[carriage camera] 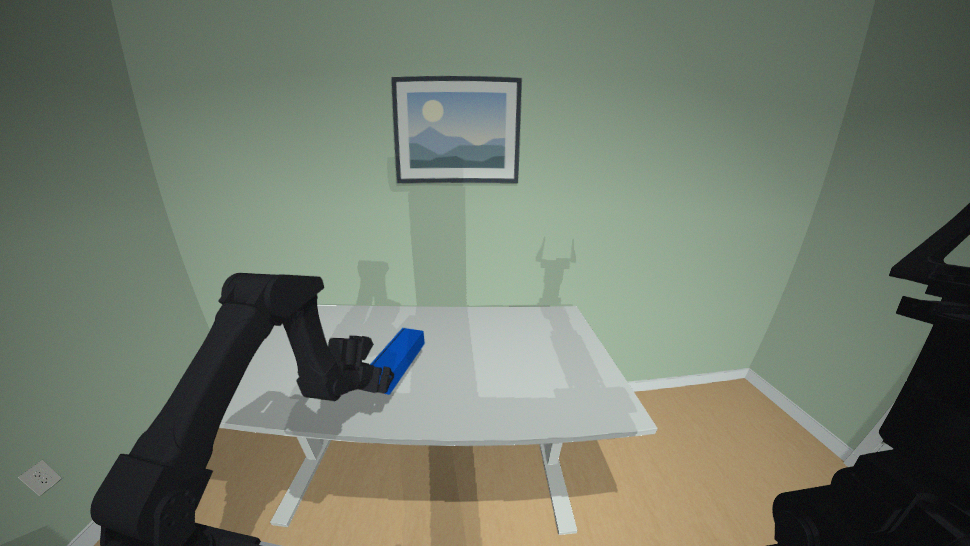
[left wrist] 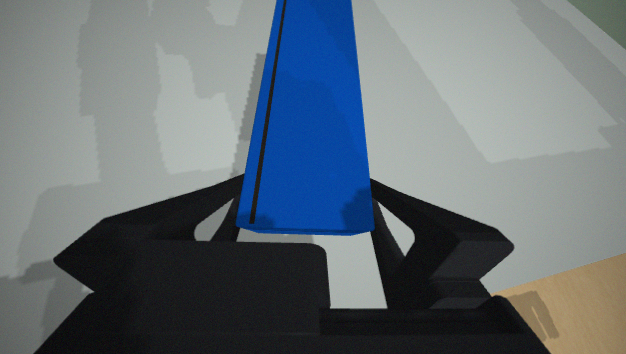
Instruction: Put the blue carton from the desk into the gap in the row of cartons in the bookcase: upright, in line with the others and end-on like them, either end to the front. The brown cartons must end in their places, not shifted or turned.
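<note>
The long blue carton (carriage camera: 405,349) (left wrist: 315,110) is held flat a little above the white desk (carriage camera: 515,420) (left wrist: 500,215), its length running away from the gripper. My left gripper (carriage camera: 382,373) (left wrist: 307,183) is shut on the carton's near end, a finger against each long side. A thin dark line runs along the carton's left side in the left wrist view. My right gripper (carriage camera: 943,274) points up at the right edge of the carriage camera, partly cut off; its wall shadow shows two fingers spread apart. The bookcase and brown cartons do not show in either view.
The desk's front edge and two legs show above a wooden floor (carriage camera: 705,434). Green walls stand behind and on both sides, with a framed picture (carriage camera: 456,128) on the back wall. A wall outlet (carriage camera: 39,477) is at the lower left.
</note>
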